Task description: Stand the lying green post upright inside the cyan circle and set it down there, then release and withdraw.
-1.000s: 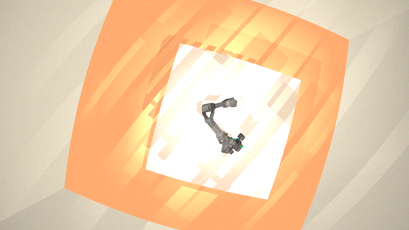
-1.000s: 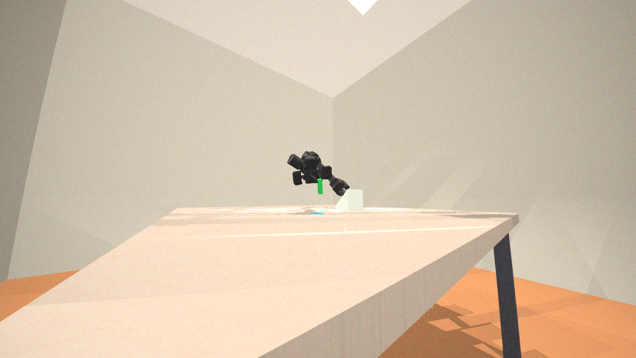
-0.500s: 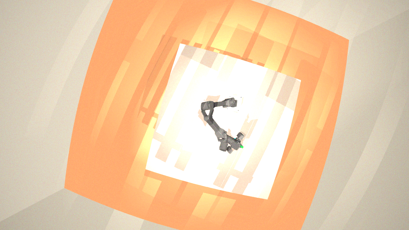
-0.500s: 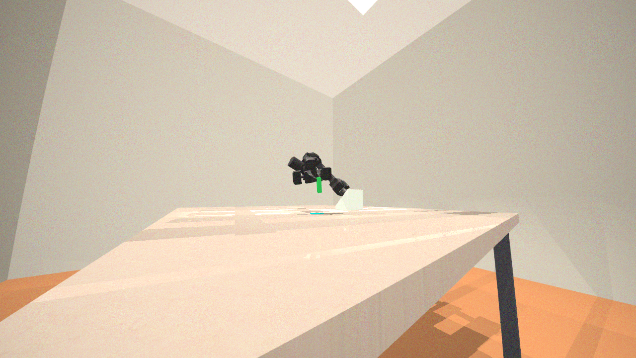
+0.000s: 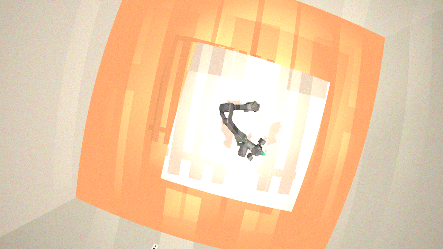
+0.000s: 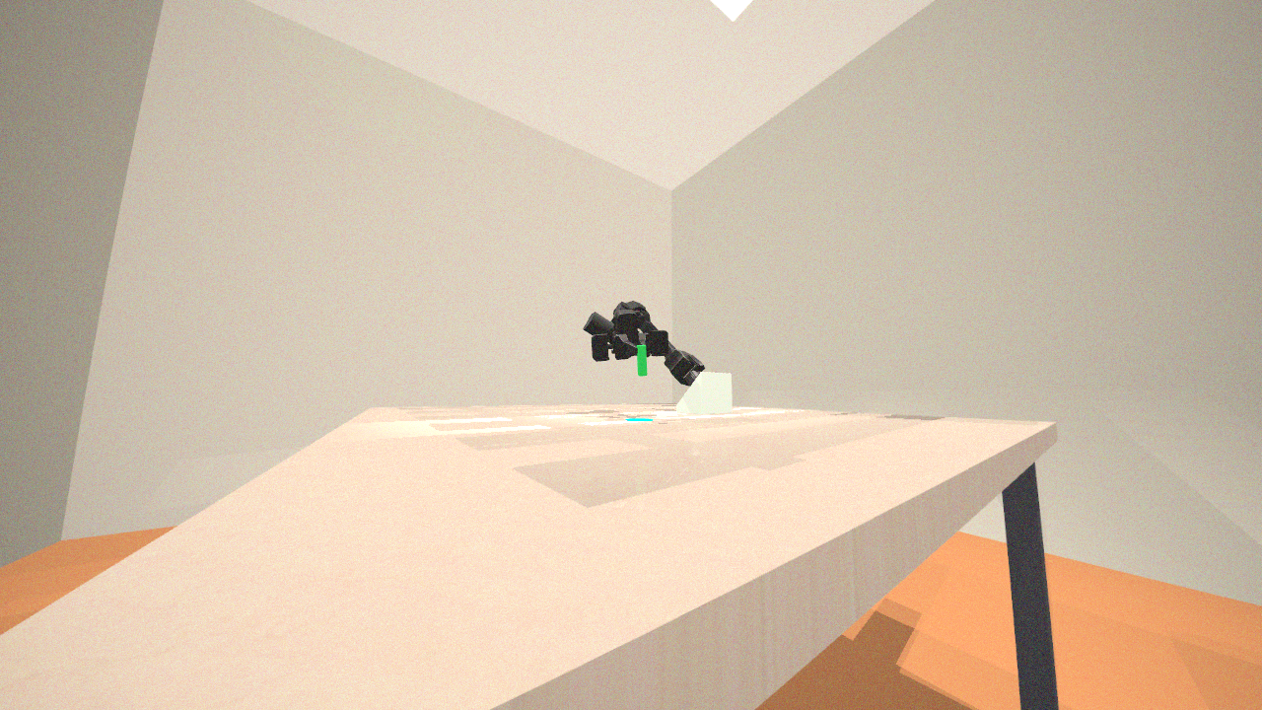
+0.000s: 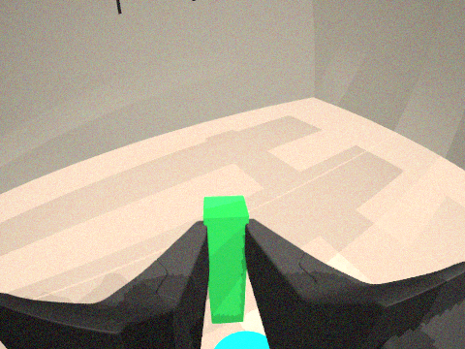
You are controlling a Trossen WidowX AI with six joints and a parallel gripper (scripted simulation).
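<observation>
Right now my gripper tip is 1 cm past the cyan circle, 2 cm to the left of it and 15 cm above it. From my gripper tip the other things lie so: green post 2 cm below.
</observation>
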